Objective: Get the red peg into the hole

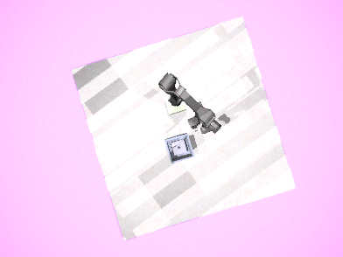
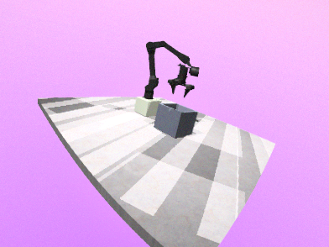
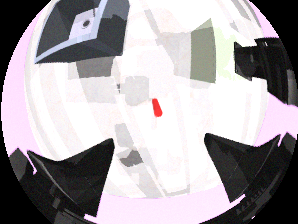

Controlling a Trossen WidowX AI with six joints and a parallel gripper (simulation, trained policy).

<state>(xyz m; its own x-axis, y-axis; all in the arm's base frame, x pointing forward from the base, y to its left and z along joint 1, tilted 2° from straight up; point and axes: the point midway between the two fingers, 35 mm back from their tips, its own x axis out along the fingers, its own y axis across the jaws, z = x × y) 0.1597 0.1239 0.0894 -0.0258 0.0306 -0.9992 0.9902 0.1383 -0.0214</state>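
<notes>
Right now the red peg is 120 mm below my gripper tip and 10 mm behind it. From my gripper tip the other things lie so: pale plate: 170 mm to the right, 160 mm ahead, 120 mm below.
</notes>
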